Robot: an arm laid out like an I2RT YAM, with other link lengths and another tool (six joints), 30 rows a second.
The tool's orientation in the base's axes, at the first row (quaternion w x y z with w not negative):
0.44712 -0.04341 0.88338 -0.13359
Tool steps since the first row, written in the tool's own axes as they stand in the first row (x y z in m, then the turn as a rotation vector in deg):
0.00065 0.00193 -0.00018 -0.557 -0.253 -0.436
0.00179 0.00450 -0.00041 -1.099 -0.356 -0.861
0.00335 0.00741 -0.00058 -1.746 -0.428 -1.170
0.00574 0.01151 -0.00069 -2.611 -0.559 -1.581
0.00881 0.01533 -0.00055 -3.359 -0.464 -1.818
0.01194 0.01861 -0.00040 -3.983 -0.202 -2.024
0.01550 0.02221 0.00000 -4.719 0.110 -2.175
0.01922 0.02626 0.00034 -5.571 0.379 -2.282
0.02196 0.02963 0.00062 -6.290 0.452 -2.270
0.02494 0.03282 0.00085 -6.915 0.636 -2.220
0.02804 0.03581 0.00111 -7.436 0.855 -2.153
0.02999 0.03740 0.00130 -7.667 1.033 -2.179
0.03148 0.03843 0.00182 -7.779 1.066 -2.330
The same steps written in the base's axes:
-0.00045 0.00176 -0.00093 -0.028 -0.048 0.749
-0.00120 0.00405 -0.00240 -0.050 0.043 1.439
-0.00215 0.00657 -0.00432 0.085 0.162 2.137
-0.00348 0.01007 -0.00724 0.266 0.287 3.078
-0.00504 0.01311 -0.01076 0.526 0.572 3.768
-0.00665 0.01561 -0.01418 0.744 0.986 4.298
-0.00829 0.01829 -0.01817 1.076 1.460 4.871
-0.01007 0.02139 -0.02237 1.510 1.907 5.520
-0.01133 0.02403 -0.02559 1.951 2.116 6.053
-0.01279 0.02647 -0.02891 2.372 2.405 6.461
-0.01430 0.02868 -0.03229 2.746 2.704 6.768
-0.01524 0.02979 -0.03436 2.870 2.926 6.914
-0.01567 0.03038 -0.03609 2.817 3.009 7.077

